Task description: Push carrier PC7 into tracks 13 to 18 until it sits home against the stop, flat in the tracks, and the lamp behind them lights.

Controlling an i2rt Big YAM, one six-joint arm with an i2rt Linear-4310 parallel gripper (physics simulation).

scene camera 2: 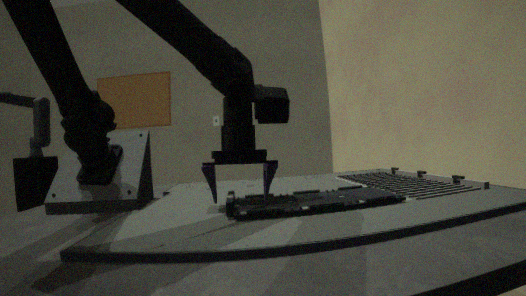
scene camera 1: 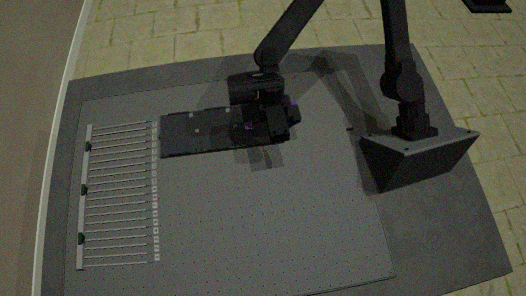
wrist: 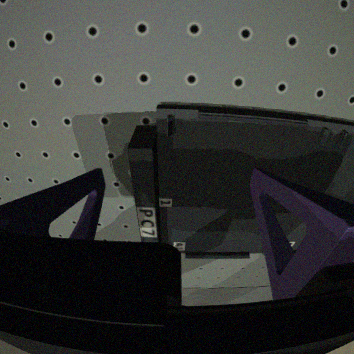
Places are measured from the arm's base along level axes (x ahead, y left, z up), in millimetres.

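Pixels of known places: gripper, fingertip midpoint: (scene camera 2: 240, 202) (wrist: 177, 175); arm's base at its link origin: (scene camera 2: 101, 165) (scene camera 1: 414, 134).
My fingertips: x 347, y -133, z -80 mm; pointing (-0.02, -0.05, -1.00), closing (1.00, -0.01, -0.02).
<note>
For each thing: its top centre in the pictures, then the offset to it from my fingertips. "pt": a spot on its surface instead.
- Carrier PC7 at its top centre: (scene camera 2: 313, 189) (scene camera 1: 217, 123) dx +138, dy -30, dz +18 mm
- stop bar at a spot on its surface: (scene camera 1: 86, 167) pt dx +512, dy +28, dz +4 mm
- block at a spot on its surface: (scene camera 1: 88, 146) pt dx +508, dy -35, dz +9 mm
Carrier PC7 (scene camera 1: 180, 137) (scene camera 2: 325, 201) (wrist: 210, 175), a long dark board with an upright end plate (scene camera 2: 230, 204) (wrist: 143, 180) marked PC7, lies flat on the perforated plate. Its far end is beside the number labels, at the mouth of the upper tracks (scene camera 1: 120, 161) in scene view 1, apart from the stop bar (scene camera 1: 86, 167). The block (scene camera 1: 88, 146) behind those tracks looks dark green and unlit. My gripper (scene camera 1: 271, 114) (scene camera 2: 241, 200) (wrist: 177, 175) is open and empty. One finger is beyond the end plate, the other over the board; the end plate is between them, closer to the outer finger. Contact is unclear.
Two more dark green blocks (scene camera 1: 84, 189) (scene camera 1: 81, 238) stand on the stop bar. The number labels (scene camera 1: 155, 200) run along the track mouths. The arm's wedge-shaped base (scene camera 1: 420, 160) (scene camera 2: 131, 165) stands on the opposite side from the tracks.
</note>
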